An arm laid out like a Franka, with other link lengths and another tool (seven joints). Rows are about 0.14 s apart.
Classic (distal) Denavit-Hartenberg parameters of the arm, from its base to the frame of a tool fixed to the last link. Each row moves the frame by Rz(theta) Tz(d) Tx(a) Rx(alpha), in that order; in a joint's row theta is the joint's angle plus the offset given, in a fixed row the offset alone. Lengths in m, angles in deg.
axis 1: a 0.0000, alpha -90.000, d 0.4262, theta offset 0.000
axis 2: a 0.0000, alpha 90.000, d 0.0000, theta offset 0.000
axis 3: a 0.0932, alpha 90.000, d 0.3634, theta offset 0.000
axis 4: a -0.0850, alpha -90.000, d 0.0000, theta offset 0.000
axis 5: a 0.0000, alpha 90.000, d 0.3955, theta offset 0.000
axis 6: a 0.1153, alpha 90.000, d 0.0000, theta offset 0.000
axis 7: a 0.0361, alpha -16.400, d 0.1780, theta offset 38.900
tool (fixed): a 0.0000, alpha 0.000, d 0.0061, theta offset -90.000
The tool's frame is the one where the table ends.
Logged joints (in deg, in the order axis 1, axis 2, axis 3, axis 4, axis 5, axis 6, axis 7), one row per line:
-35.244, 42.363, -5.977, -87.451, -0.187, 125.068, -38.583
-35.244, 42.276, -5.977, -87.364, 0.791, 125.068, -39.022
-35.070, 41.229, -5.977, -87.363, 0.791, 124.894, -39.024
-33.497, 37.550, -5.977, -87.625, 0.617, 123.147, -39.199
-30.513, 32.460, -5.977, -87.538, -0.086, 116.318, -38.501
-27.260, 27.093, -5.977, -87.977, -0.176, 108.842, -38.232
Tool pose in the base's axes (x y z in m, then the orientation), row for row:
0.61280, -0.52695, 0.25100, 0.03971, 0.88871, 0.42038, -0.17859
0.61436, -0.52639, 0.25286, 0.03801, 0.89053, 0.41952, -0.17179
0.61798, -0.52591, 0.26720, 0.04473, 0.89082, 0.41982, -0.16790
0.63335, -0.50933, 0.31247, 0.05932, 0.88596, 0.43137, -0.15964
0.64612, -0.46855, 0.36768, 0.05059, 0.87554, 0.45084, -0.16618
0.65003, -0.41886, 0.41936, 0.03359, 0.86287, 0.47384, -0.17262
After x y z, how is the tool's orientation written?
As a quaternion, w x y z.
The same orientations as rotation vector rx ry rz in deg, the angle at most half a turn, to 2 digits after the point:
156.05, 73.81, -31.36
156.53, 73.74, -30.20
155.94, 73.49, -29.39
153.72, 74.84, -27.70
152.71, 78.64, -28.99
152.08, 83.51, -30.42

